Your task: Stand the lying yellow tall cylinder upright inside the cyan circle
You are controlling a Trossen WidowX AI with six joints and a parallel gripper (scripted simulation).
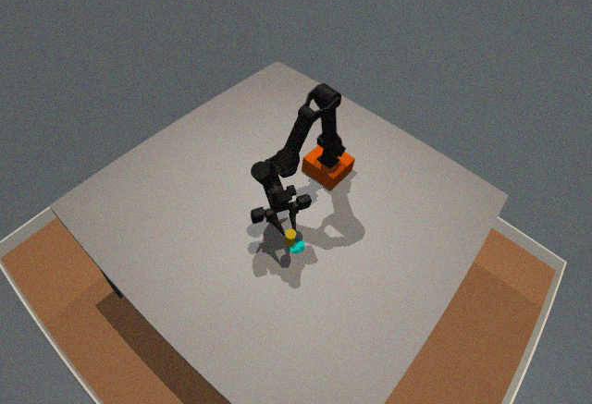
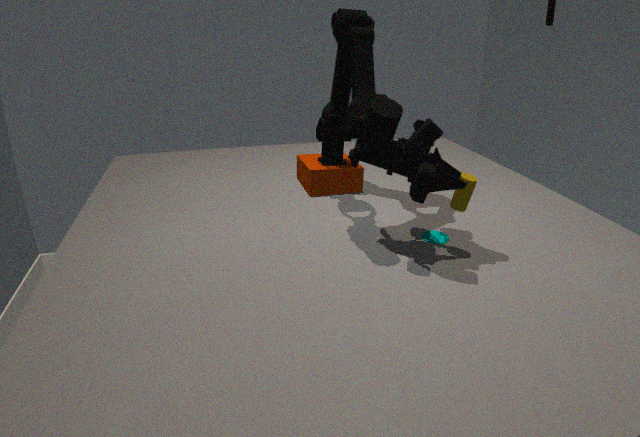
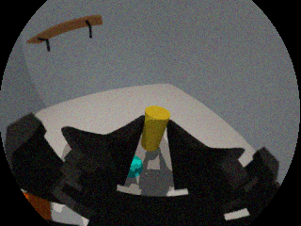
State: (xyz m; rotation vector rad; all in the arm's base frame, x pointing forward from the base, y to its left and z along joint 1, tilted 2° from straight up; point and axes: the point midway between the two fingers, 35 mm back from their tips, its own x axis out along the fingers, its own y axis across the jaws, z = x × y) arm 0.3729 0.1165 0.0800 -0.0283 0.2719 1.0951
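My gripper tip is now 60 mm past the cyan circle, 10 mm to the left of it and 140 mm above it. The rest, counted from my gripper tip: yellow tall cylinder (20 mm below).
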